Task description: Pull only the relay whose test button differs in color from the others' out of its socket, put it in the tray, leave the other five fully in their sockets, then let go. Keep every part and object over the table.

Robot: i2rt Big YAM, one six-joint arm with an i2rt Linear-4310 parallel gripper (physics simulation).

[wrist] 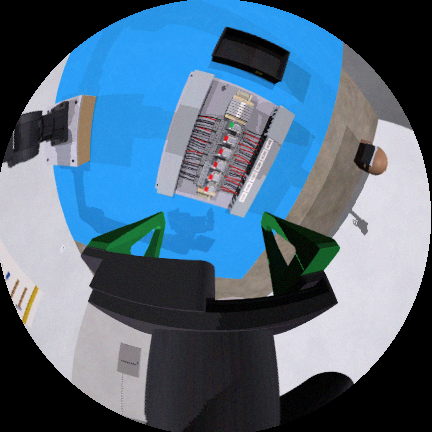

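Seen in the pictures: gripper, fingertip midpoint: (212, 216); arm's base, origin of the base link: (59, 123).
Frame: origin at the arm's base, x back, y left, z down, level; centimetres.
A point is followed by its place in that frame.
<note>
A row of relays stands in sockets on a grey wired panel (177, 130) {x -36.7, y -6.7, z 2.0 cm}. The relay with the green test button (231, 125) {x -47.1, y -4.3, z -0.6 cm} is at the upper end of the row, beside a larger beige-edged module. The other relays, among them one with a red button (221, 151) {x -46.1, y -9.8, z -0.6 cm}, run down and to the left from it. A black tray (250, 54) {x -49.4, y 17.6, z 6.0 cm} lies beyond the panel's upper edge and looks empty. My gripper (212, 216) {x -44.3, y -13.6, z -17.6 cm} is open with nothing between its green fingers. It hangs above the table, below the panel's lower edge in the view, apart from the relays.
Bundles of red and black wires run along both sides of the relay row. A white label strip (256, 170) {x -55.2, y -12.9, z 2.0 cm} lies along the panel's right side. A blue mat (120, 200) {x -18.1, y -27.4, z 6.4 cm} lies under the panel. A wooden block with a grey plate (86, 131) {x -8.5, y -4.8, z 4.5 cm} and a black arm stands at the left.
</note>
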